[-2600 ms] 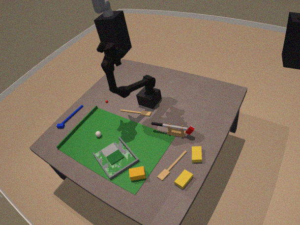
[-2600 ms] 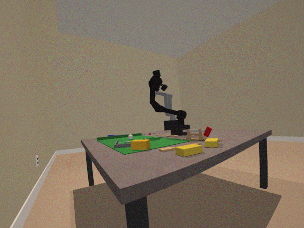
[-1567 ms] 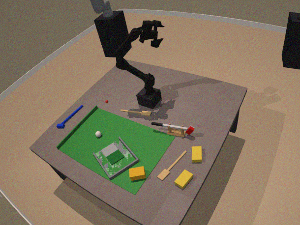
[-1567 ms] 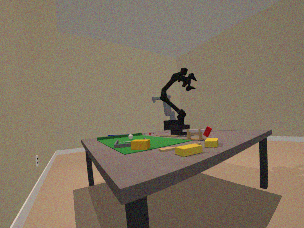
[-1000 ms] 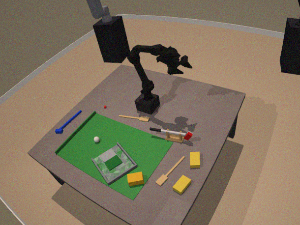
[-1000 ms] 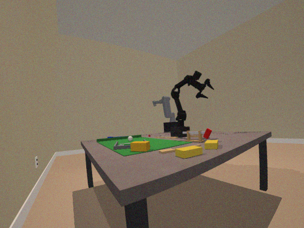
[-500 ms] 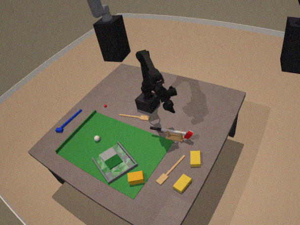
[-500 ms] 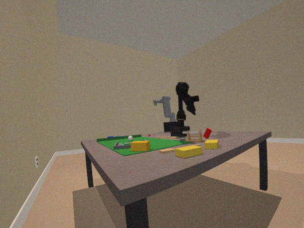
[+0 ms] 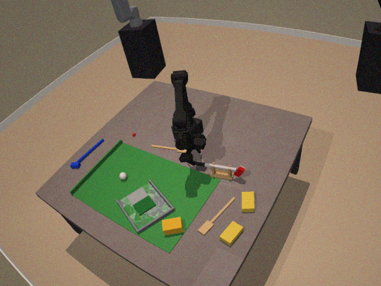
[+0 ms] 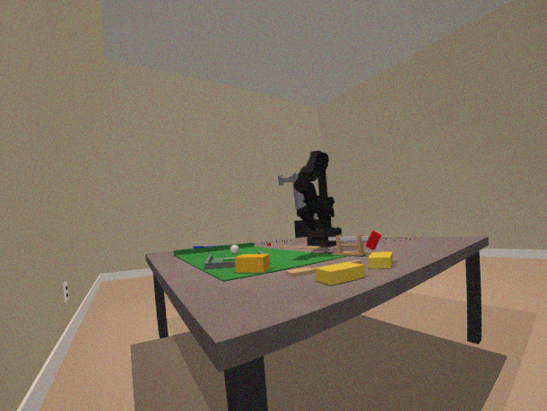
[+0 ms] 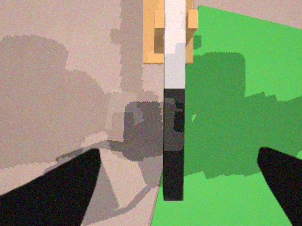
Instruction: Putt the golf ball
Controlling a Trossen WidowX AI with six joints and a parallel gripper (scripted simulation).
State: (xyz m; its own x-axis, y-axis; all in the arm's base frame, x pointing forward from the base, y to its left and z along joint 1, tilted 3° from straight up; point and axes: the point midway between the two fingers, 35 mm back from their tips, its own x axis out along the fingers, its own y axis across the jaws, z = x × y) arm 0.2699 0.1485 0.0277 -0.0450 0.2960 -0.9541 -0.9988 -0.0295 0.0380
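The red putter lies 10 mm behind my gripper tip, 110 mm to the left of it and 40 mm below it. Round my gripper tip: wooden stand: 130 mm to the left, 60 mm below; then green mat: 200 mm ahead, 280 mm to the right, 100 mm below; then orange block: 370 mm ahead, 10 mm to the left, 70 mm below.
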